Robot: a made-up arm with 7 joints.
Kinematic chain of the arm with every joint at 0, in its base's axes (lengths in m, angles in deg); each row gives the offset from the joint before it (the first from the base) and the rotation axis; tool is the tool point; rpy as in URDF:
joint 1: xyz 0 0 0.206 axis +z
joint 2: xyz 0 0 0 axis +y
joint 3: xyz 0 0 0.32 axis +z
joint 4: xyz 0.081 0 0 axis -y
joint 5: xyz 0.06 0 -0.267 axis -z
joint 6: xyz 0 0 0 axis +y
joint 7: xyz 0.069 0 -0.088 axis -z
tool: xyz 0 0 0 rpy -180 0 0
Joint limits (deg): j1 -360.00..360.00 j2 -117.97..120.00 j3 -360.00..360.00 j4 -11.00..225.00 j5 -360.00..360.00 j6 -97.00..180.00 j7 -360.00..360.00
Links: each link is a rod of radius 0.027 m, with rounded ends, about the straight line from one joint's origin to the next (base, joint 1, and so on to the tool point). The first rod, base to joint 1, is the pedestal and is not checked.
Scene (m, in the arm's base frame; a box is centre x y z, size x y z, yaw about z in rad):
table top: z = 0
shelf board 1: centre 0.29 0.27 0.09 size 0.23 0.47 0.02 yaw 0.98
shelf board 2: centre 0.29 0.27 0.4 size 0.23 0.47 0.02 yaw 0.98
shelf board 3: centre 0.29 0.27 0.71 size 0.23 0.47 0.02 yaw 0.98
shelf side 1: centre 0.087 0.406 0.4 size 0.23 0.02 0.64 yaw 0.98
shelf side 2: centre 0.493 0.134 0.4 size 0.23 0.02 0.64 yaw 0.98
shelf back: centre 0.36 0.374 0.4 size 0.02 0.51 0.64 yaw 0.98
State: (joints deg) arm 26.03 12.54 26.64 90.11 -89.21 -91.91 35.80
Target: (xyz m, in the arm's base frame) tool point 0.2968 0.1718 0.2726
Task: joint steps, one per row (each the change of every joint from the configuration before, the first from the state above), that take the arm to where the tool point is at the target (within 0.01 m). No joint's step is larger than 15 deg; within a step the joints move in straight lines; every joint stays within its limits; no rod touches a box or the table.
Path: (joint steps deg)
1: -3.89 -12.43 -4.14 -7.09 2.43 5.76 -4.75
2: -3.88 -12.43 -4.14 -7.09 2.44 5.77 -4.76
3: -3.89 -12.43 -4.13 -7.10 2.43 5.76 -4.75
4: -3.88 -12.43 -4.14 -7.09 2.43 5.77 -4.75
5: -3.89 -12.43 -4.14 -7.09 2.43 5.76 -4.75
6: -2.17 14.69 -1.04 -6.29 -9.14 -5.99 4.75
7: -2.17 14.70 -1.04 -6.28 -9.15 -5.99 4.75
8: -2.17 14.70 -1.04 -6.29 -9.14 -5.98 4.75
9: -2.18 14.70 -1.04 -6.29 -9.15 -5.99 4.76
10: -2.17 14.70 -1.04 -6.28 -9.14 -5.99 4.75
11: 6.59 4.05 4.64 14.07 7.60 0.14 0.00
12: 6.60 4.06 4.65 14.08 7.61 0.14 0.00

